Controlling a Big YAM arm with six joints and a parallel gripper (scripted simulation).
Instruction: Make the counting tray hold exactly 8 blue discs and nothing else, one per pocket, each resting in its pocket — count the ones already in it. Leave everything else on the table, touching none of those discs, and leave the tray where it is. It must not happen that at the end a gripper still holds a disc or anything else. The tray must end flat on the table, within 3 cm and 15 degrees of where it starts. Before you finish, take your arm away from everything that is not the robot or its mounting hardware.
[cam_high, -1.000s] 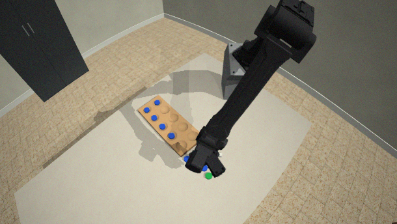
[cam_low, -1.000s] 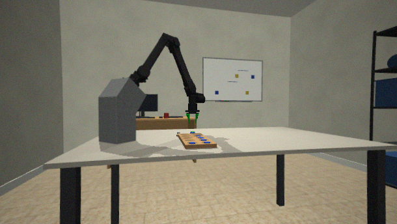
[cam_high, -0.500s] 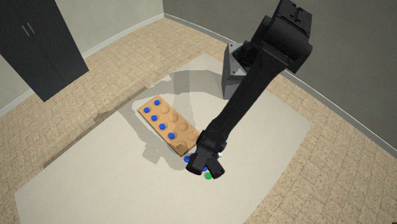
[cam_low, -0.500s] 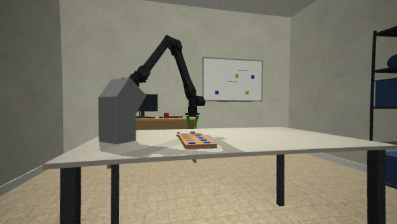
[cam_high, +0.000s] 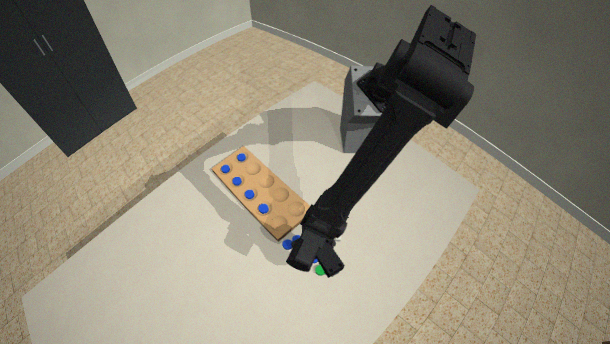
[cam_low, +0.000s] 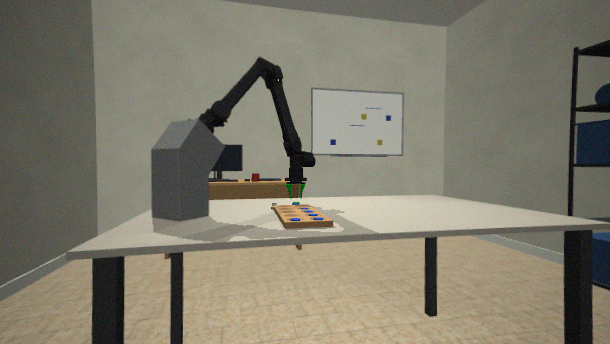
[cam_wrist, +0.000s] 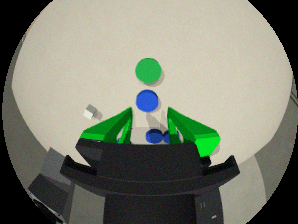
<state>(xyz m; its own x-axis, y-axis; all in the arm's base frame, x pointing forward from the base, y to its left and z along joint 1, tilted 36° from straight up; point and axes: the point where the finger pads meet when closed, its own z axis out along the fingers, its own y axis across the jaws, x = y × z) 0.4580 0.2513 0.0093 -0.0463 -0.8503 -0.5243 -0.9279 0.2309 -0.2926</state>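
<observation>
My gripper is now 40 mm to the right of the green disc and 40 mm above it. The rest, counted from my hand: wooden counting tray 20 mm ahead, 310 mm to the right, 30 mm below; tan disc 90 mm behind, 110 mm to the right, 40 mm below; small white cube 100 mm behind, 10 mm to the right, 30 mm below.
</observation>
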